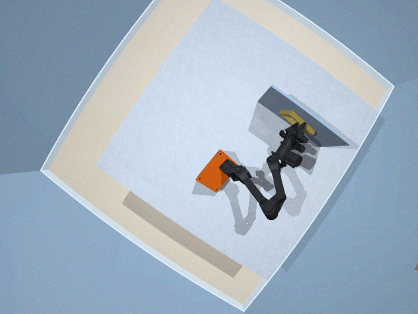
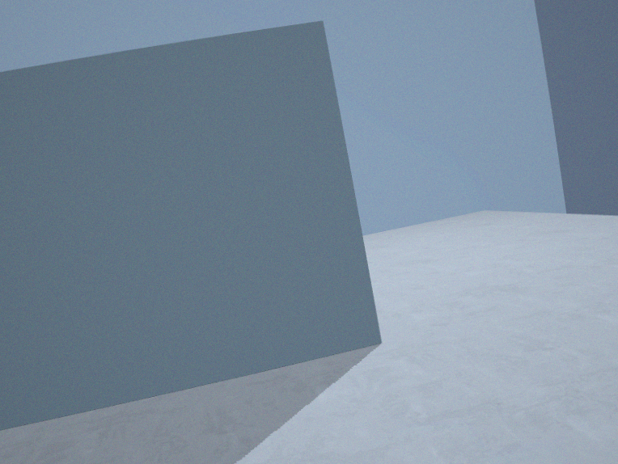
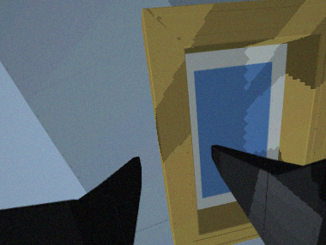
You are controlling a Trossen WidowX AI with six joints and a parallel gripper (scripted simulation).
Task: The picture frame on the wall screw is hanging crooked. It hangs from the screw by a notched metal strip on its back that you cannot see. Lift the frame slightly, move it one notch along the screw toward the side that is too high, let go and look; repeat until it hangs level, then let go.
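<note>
The picture frame lies 50 mm below my gripper tip, 10 mm to the left of it and 10 mm ahead of it. Also, from my gripper tip: grey wall panel (70 mm below, 20 mm ahead).
</note>
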